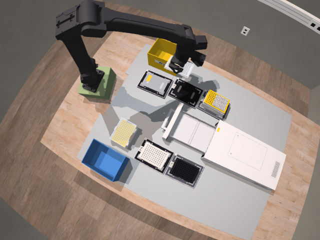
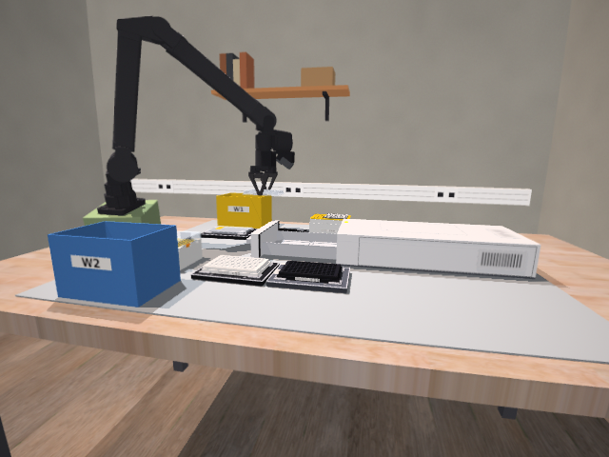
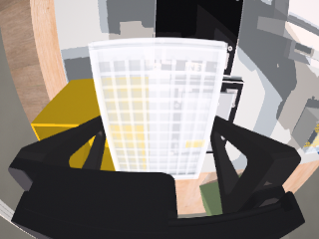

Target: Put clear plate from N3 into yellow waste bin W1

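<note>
Now: hand 100 mm past the yellow bin W1, 90 mm to the right of it and 100 mm above it. Round my hand: black work nest N3: 70 mm ahead, 60 mm to the right, 140 mm below; clear plate: right at my hand; label n1: 170 mm ahead, 60 mm to the right, 130 mm below.
</note>
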